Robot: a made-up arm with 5 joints. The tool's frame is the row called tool.
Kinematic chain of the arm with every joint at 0, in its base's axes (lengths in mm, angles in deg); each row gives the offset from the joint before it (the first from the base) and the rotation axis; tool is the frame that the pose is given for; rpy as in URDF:
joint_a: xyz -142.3 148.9 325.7 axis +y
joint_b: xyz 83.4 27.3 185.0 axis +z
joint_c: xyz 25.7 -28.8 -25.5 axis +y
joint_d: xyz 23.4 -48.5 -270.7 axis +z
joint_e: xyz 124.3 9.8 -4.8 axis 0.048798 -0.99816 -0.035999
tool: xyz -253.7 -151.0 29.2 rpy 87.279 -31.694 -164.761
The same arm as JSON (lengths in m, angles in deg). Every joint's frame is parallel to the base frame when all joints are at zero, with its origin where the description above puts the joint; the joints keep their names.
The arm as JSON. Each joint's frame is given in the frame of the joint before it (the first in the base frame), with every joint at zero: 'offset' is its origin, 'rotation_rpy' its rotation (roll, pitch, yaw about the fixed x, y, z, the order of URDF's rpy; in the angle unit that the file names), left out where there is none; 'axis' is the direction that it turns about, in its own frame. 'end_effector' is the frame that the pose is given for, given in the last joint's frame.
{"length_unit": "m", "angle_unit": "deg", "chain": [{"id": "joint_a", "offset": [-0.1423, 0.1489, 0.3257], "axis": "+y"}, {"id": "joint_b", "offset": [0.0834, 0.0273, 0.185], "axis": "+z"}, {"id": "joint_c", "offset": [0.0257, -0.0288, -0.0255], "axis": "+y"}, {"id": "joint_d", "offset": [0.0234, -0.0485, -0.2707], "axis": "+z"}, {"id": "joint_e", "offset": [0.1243, 0.0098, -0.0048], "axis": [0.048798, -0.99816, -0.035999]}], "end_effector": {"offset": [-0.2537, -0.151, 0.0292], "rotation_rpy": [87.28, -31.69, -164.76]}}
